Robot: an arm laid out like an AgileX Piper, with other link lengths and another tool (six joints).
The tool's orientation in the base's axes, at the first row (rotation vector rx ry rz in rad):
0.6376, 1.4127, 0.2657
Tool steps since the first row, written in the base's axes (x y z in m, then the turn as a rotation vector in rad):
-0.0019, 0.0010, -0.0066, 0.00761, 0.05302, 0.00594
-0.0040, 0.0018, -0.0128, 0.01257, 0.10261, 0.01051
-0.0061, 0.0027, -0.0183, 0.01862, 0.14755, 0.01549
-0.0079, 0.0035, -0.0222, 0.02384, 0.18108, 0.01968
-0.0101, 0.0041, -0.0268, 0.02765, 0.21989, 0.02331
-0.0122, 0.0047, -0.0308, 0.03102, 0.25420, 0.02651
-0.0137, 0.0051, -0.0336, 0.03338, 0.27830, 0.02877
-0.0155, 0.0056, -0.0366, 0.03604, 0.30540, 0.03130
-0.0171, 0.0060, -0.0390, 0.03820, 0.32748, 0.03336
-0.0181, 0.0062, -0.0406, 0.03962, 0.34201, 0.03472
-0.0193, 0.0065, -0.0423, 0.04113, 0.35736, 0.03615
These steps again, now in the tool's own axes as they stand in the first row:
0.0057, -0.0032, -0.0023, 0.02462, 0.04757, -0.00592
0.0109, -0.0065, -0.0047, 0.04811, 0.09110, -0.01356
0.0156, -0.0092, -0.0071, 0.06895, 0.13132, -0.01897
0.0190, -0.0111, -0.0091, 0.08422, 0.16172, -0.02231
0.0228, -0.0136, -0.0115, 0.10255, 0.19580, -0.02836
0.0261, -0.0158, -0.0138, 0.11876, 0.22592, -0.03371
0.0284, -0.0173, -0.0154, 0.13014, 0.24709, -0.03747
0.0308, -0.0189, -0.0174, 0.14294, 0.27088, -0.04170
0.0328, -0.0203, -0.0191, 0.15337, 0.29027, -0.04515
0.0340, -0.0212, -0.0202, 0.16023, 0.30302, -0.04742
0.0354, -0.0221, -0.0214, 0.16748, 0.31650, -0.04981

